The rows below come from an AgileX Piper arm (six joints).
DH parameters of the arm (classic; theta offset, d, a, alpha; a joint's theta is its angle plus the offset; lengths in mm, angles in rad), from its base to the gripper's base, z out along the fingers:
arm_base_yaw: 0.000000 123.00 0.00 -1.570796
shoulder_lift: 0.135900 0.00 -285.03 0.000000
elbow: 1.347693 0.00 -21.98 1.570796
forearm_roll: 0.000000 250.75 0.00 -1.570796
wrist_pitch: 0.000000 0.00 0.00 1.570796
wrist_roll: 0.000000 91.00 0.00 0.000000
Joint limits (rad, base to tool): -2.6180..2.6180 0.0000..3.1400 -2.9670..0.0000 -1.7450..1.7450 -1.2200..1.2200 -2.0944..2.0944
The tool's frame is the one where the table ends.
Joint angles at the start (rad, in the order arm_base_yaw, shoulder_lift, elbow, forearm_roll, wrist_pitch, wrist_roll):
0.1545, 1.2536, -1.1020, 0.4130, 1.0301, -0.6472
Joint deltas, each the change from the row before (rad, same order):
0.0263, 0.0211, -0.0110, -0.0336, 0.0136, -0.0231
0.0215, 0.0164, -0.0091, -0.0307, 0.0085, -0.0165
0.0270, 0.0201, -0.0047, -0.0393, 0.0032, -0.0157
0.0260, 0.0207, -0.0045, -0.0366, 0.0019, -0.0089
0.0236, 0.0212, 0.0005, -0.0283, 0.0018, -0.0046
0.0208, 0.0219, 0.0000, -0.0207, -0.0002, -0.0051
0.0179, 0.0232, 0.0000, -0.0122, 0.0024, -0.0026
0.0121, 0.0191, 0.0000, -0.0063, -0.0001, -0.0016
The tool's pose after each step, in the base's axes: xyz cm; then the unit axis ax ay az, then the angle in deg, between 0 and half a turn. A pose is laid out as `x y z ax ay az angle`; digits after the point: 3 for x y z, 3 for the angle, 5 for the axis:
23.718 7.297 33.138 -0.35620 0.92593 0.12557 150.166
23.923 7.663 32.879 -0.37889 0.91849 0.11319 151.411
24.173 8.118 32.398 -0.40388 0.90961 0.09745 152.956
24.434 8.584 31.908 -0.42463 0.90150 0.08356 154.462
24.651 9.057 31.280 -0.44069 0.89459 0.07419 156.172
24.892 9.535 30.665 -0.45446 0.88819 0.06774 157.674
25.121 10.014 30.015 -0.46456 0.88311 0.06554 159.297
25.328 10.379 29.487 -0.47080 0.87984 0.06496 160.471

